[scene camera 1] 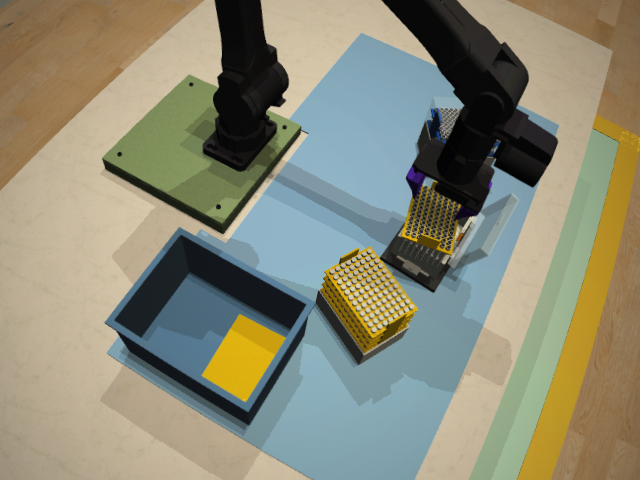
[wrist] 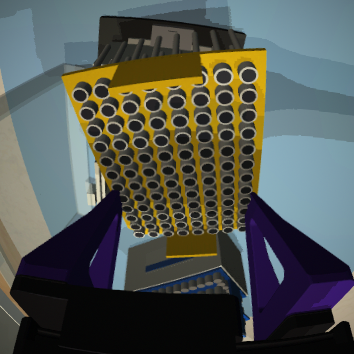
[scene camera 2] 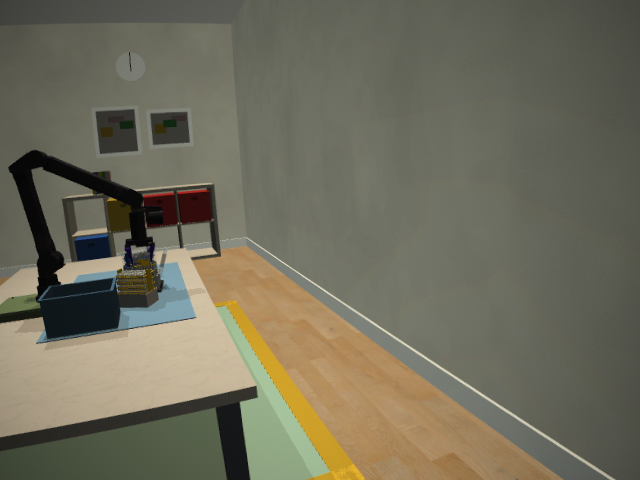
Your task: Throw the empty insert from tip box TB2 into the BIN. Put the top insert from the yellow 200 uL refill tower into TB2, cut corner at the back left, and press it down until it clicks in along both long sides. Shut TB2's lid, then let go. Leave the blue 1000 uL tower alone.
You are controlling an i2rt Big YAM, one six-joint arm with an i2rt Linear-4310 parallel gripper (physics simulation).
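The yellow insert (scene camera 1: 431, 219) (wrist: 185, 125), full of open-topped tips, sits tilted on TB2's dark base (scene camera 1: 408, 269) (wrist: 117, 32), shifted towards the back; rods show below its front edge. My gripper (scene camera 1: 442, 202) (wrist: 184, 197) has its purple fingertips against the insert's two long sides near the back, shut on it. TB2's clear lid (scene camera 1: 498, 224) stands open at the right in scene camera 1. A plain yellow insert (scene camera 1: 245, 356) lies in the blue BIN (scene camera 1: 149, 356) (scene camera 2: 80, 315). The yellow refill tower (scene camera 1: 369, 294) (scene camera 2: 133, 284) stands beside TB2. The cut corner cannot be made out.
The blue 1000 uL tower (scene camera 1: 448, 121) (wrist: 180, 280) stands close behind TB2, partly hidden by the arm. The green base plate (scene camera 1: 160, 124) carries the arm's foot at the left. The open lid rises close beside one finger.
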